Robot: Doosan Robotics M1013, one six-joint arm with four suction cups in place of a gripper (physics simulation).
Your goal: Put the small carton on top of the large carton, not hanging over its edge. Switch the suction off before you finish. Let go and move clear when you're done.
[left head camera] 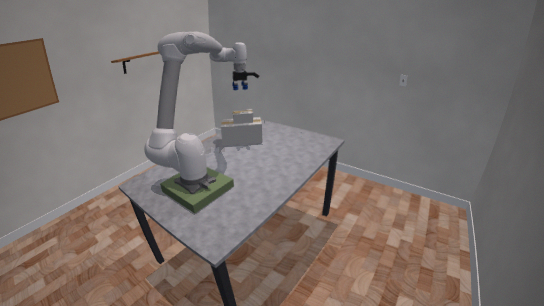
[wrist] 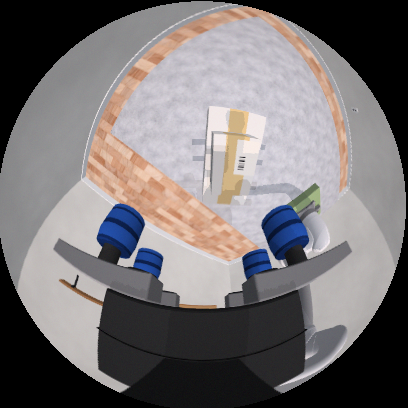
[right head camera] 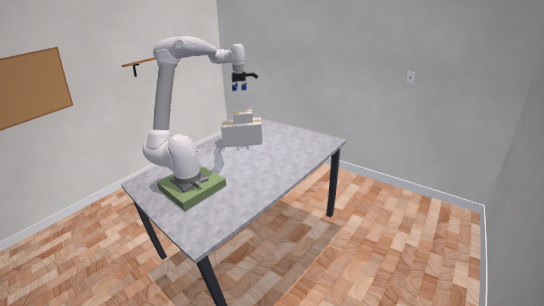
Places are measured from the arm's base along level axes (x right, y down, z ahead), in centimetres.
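Pixels of known places: end effector, tool point: (left head camera: 239,87) (wrist: 202,244) (right head camera: 239,88); arm's base, origin of the base link: (left head camera: 194,181) (wrist: 304,214) (right head camera: 188,180).
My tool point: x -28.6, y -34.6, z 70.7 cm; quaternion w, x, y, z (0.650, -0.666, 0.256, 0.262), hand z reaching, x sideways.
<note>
For each thing: its middle in the pictures, then the offset to it from my tool point. Level surfaces: height alone.
- small white carton, body centre: (wrist: 230,162) (left head camera: 242,116) (right head camera: 242,116) dx +5.5, dy +21.3, dz -4.1 cm
- large carton, body centre: (wrist: 226,154) (left head camera: 241,130) (right head camera: 242,131) dx +5.3, dy +32.5, dz -6.0 cm
- grey table, its level: dy +40.0 cm
The small white carton (left head camera: 243,117) (right head camera: 243,117) (wrist: 233,162) with a tan tape strip lies flat and upright on top of the large carton (left head camera: 242,135) (right head camera: 242,135) (wrist: 218,120). In the wrist view the large carton's top shows beyond the small one at the upper end; the lower end is hard to make out, so I cannot tell how close the edges are there. My gripper (left head camera: 240,87) (right head camera: 239,87) (wrist: 202,245), with four blue suction cups, hangs well above the small carton, apart from it and holding nothing.
The large carton stands on the grey table (left head camera: 280,155) (right head camera: 280,155) (wrist: 165,90), near its far end. The arm's green base block (left head camera: 220,185) (right head camera: 215,184) (wrist: 306,199) is on the same table. A wall shelf (left head camera: 135,57) (right head camera: 140,62) is behind the arm.
</note>
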